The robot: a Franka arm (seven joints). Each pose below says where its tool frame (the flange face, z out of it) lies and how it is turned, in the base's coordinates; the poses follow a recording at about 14 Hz.
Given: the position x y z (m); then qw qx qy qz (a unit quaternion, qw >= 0).
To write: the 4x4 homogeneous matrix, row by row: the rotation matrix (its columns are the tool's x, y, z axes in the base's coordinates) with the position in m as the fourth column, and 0 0 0 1 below. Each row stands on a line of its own. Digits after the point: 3 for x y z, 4 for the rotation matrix.
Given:
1: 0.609 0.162 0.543 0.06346 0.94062 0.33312 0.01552
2: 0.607 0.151 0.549 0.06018 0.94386 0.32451 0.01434
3: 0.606 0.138 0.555 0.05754 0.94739 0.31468 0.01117
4: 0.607 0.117 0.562 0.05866 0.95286 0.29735 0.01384
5: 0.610 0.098 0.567 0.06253 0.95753 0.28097 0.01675
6: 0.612 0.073 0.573 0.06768 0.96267 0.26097 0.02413
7: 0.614 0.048 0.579 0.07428 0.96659 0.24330 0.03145
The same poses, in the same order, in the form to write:
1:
0.7776 0.6247 0.0715 0.609
0.6286 -0.7700 -0.1090 0.162
-0.0131 0.1297 -0.9915 0.543
0 0 0 1

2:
0.7890 0.6109 0.0661 0.607
0.6143 -0.7821 -0.1043 0.151
-0.0120 0.1229 -0.9923 0.549
0 0 0 1

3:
0.8017 0.5950 0.0574 0.606
0.5975 -0.7953 -0.1020 0.138
-0.0150 0.1161 -0.9931 0.555
0 0 0 1

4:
0.8228 0.5650 0.0613 0.607
0.5683 -0.8163 -0.1036 0.117
-0.0085 0.1200 -0.9927 0.562
0 0 0 1

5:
0.8416 0.5360 0.0672 0.610
0.5402 -0.8343 -0.1103 0.098
-0.0031 0.1292 -0.9916 0.567
0 0 0 1

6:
0.8626 0.4992 0.0818 0.612
0.5057 -0.8546 -0.1177 0.073
0.0111 0.1429 -0.9897 0.573
0 0 0 1

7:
0.8796 0.4657 0.0969 0.614
0.4750 -0.8706 -0.1283 0.048
0.0247 0.1589 -0.9870 0.579
0 0 0 1

